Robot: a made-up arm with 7 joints.
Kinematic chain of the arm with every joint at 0, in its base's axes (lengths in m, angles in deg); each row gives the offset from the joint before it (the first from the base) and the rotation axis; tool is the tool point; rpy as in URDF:
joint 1: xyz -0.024 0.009 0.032 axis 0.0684 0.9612 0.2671
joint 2: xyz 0 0.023 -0.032 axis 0.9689 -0.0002 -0.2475
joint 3: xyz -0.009 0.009 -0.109 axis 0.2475 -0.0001 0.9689
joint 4: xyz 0.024 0.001 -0.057 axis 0.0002 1 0
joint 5: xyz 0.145 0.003 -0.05 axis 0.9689 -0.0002 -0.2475
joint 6: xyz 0.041 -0.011 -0.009 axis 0.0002 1 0
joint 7: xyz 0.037 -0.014 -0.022 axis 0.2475 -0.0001 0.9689
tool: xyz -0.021 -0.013 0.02 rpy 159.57 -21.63 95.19
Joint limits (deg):
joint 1: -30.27..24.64
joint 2: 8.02..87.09
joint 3: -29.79..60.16
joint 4: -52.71..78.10
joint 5: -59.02..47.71
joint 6: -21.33..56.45
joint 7: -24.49..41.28
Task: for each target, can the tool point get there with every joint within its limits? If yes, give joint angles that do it. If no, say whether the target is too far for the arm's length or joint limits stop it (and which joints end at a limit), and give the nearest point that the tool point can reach.
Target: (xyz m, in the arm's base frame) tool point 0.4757 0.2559 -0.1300
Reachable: no: too far | nearest point 0.3118 0.2057 -0.1082 | short by 0.173 m
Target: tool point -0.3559 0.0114 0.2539
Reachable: no: joint limits stop it (at a limit: joint 1, joint 2, joint 3, joint 4, joint 5, joint 6, joint 7) | nearest point 0.0498 0.0130 0.1631 | short by 0.416 m
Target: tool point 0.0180 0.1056 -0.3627
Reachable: yes | joints 7.09 16.18 0.92 49.60 -3.49 43.93 3.31
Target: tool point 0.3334 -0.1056 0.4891
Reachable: no: too far | nearest point 0.1640 0.0697 0.2143 | short by 0.367 m
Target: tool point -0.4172 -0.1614 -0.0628
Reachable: no: joint limits stop it (at a limit: joint 1, joint 2, joint 3, joint 4, joint 6, joint 7) | nearest point -0.2475 0.0297 -0.3131 | short by 0.358 m
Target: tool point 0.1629 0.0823 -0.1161
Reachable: yes | joints 11.28 26.38 11.53 -32.84 -42.32 36.75 -2.43
